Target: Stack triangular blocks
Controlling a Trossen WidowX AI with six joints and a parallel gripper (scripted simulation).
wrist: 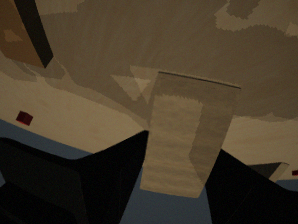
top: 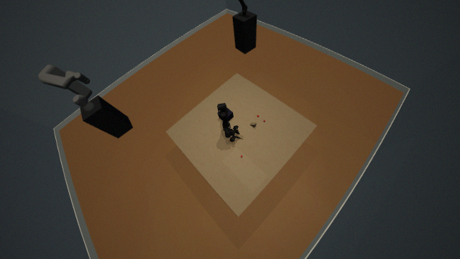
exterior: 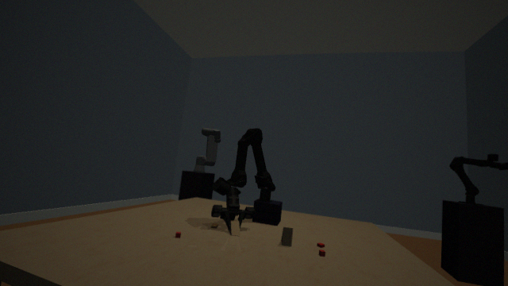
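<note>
Right now the tan piece is 110 mm to the right of my gripper tip, 20 mm behind it and 10 mm below it. Round my gripper tip: triangular block 10 mm above.
</note>
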